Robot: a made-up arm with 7 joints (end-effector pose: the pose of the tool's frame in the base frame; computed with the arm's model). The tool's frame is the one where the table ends. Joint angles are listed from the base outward.
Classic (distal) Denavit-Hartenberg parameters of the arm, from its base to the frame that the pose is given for. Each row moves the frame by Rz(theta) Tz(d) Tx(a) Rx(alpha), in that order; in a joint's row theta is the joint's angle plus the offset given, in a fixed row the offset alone. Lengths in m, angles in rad.
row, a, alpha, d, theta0
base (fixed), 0.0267, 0, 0, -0.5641
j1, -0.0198, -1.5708, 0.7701, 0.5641
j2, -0.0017, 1.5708, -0.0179, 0
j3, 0.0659, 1.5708, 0.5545, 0
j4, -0.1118, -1.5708, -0.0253, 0
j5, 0.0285, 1.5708, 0.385, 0
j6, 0.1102, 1.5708, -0.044, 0
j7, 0.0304, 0, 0, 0.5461
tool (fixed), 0, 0, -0.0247, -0.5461
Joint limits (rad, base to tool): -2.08..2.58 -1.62..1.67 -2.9..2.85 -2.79..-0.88 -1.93..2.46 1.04..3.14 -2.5..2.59
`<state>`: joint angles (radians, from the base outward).
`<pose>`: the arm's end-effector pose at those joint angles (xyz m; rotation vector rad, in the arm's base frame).
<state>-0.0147 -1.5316 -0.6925 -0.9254 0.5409 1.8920 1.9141</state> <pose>-0.9339 -0.2123 1.0943 -0.0853 0.5329 -0.7183</pose>
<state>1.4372 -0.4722 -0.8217 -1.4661 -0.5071 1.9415 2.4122</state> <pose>0.3580 -0.0551 1.5849 -1.3778 1.9210 -0.2748</pose>
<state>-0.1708 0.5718 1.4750 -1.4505 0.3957 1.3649 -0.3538</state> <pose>0.4632 0.4822 1.3803 -1.4526 -1.7253 0.6694</pose>
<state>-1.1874 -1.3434 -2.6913 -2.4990 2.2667 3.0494 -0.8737</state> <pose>-0.2065 0.3225 0.4857 2.2281 0.9260 -0.4954</pose>
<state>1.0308 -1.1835 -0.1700 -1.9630 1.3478 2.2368 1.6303</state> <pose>-0.0257 -0.3375 1.4432 -1.1297 0.3977 1.1273</pose>
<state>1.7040 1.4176 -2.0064 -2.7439 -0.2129 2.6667 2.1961</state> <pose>0.3720 0.2442 0.9016 0.7429 -1.8978 1.7483</pose>
